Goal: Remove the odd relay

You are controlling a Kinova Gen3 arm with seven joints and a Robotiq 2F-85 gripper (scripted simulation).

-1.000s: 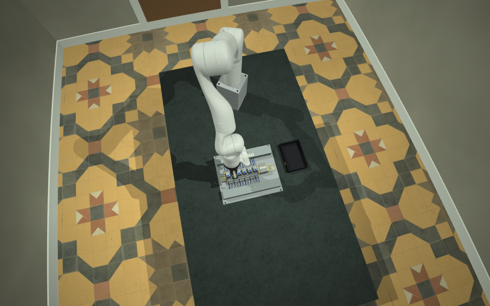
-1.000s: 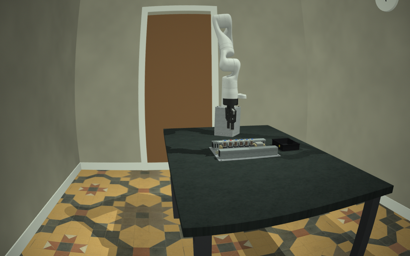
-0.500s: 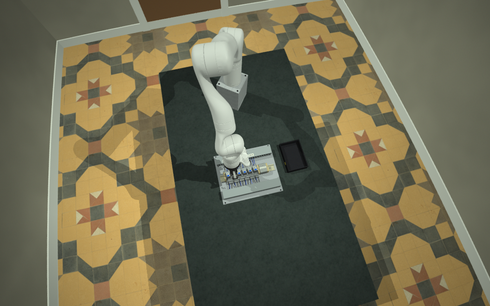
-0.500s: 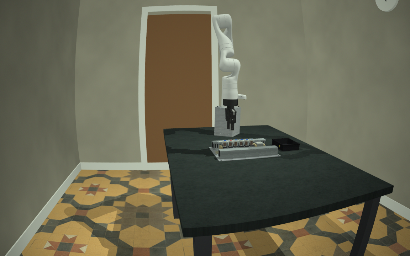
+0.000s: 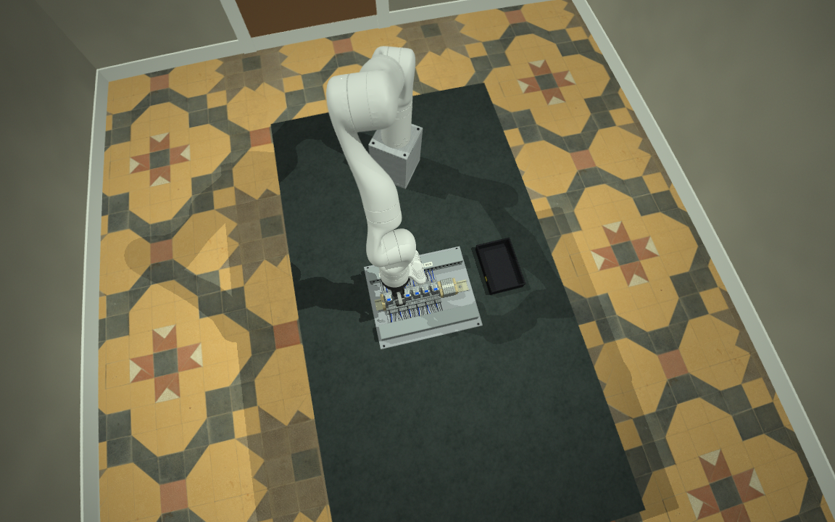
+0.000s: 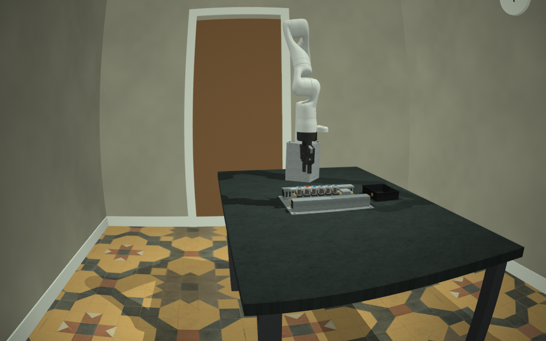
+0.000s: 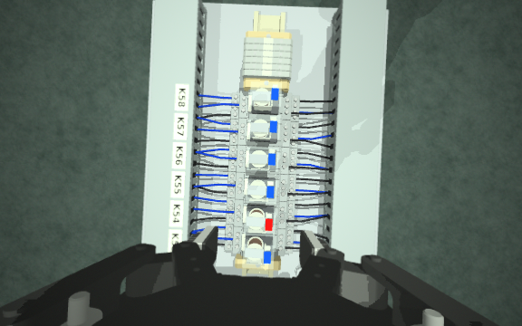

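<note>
Right now my hand is 8 cm above the clear relay. Round my hand: panel: 1 cm ahead, 7 cm to the left, 13 cm below; black parts tray: 2 cm ahead, 34 cm to the left, 12 cm below.
</note>
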